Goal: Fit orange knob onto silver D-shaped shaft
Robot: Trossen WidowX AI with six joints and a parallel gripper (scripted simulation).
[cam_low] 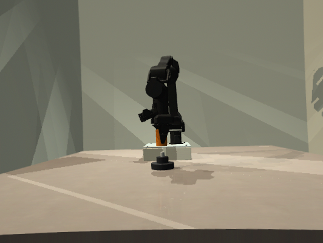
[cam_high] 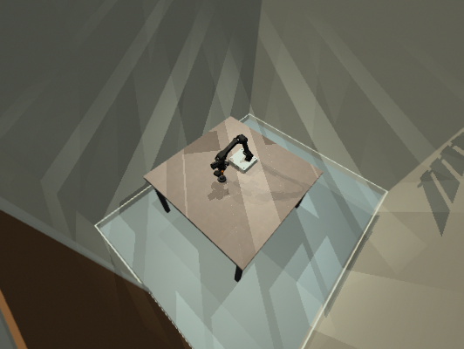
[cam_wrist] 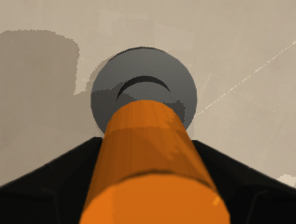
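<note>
My gripper tip is now 6 cm above the round pedestal. From my gripper tip the other things lie so: orange knob 3 cm above.
</note>
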